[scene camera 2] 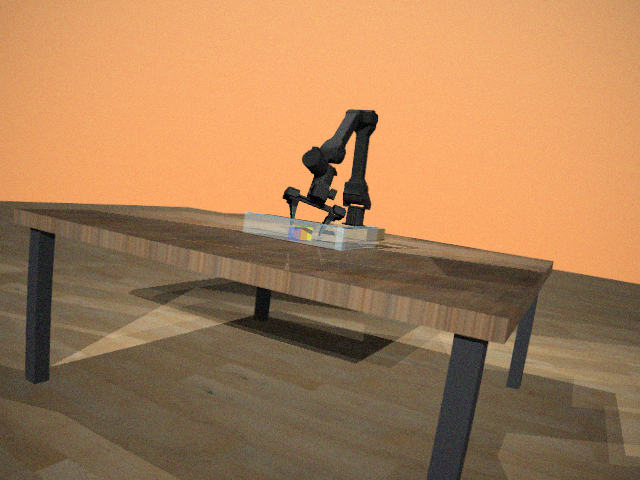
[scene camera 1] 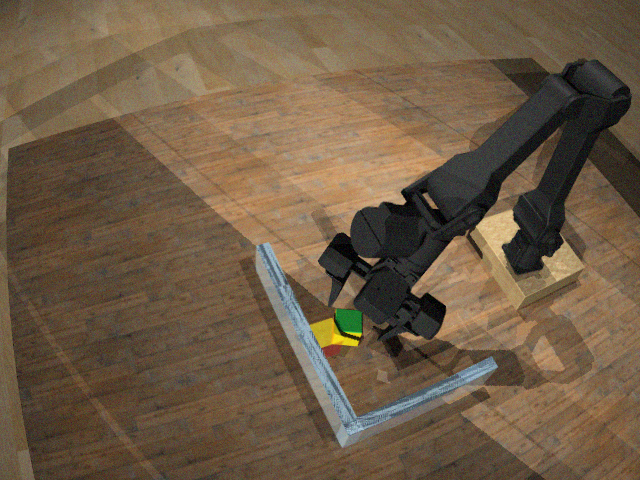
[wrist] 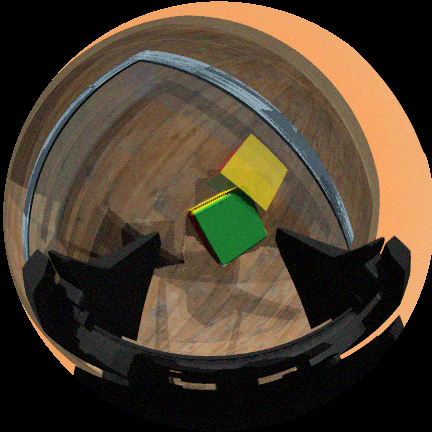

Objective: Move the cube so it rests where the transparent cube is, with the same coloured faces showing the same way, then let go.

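Observation:
The solid cube has a green face up, with a yellow side in scene camera 1 and narrow yellow and dark red sides in the wrist view. The transparent cube has a yellow face up and a red side; it is right beside the solid cube, near the long wall. In scene camera 2 their coloured faces show small through the wall and cannot be told apart. My gripper is open and empty, pointing down, its fingertips on either side of the solid cube with gaps. Their exact height is unclear.
A low see-through wall with blue-grey top edges forms an L around the cubes' far side. The arm's base stands on a pale block. All stand on the wooden table.

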